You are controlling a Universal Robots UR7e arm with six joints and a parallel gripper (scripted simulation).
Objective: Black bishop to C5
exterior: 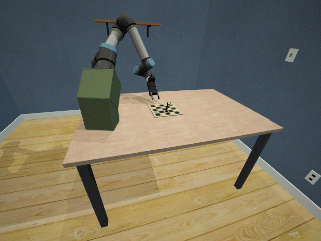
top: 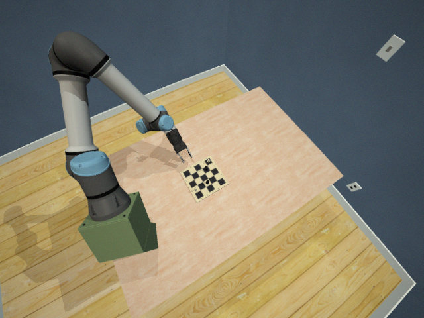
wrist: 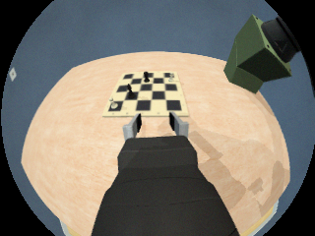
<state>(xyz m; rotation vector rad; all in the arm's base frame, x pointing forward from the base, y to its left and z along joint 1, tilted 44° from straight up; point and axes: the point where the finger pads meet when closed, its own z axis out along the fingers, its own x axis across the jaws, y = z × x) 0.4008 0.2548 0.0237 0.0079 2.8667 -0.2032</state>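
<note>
My hand is 15 cm to the left of the chessboard, 5 cm short of it and 5 cm above it.
</note>
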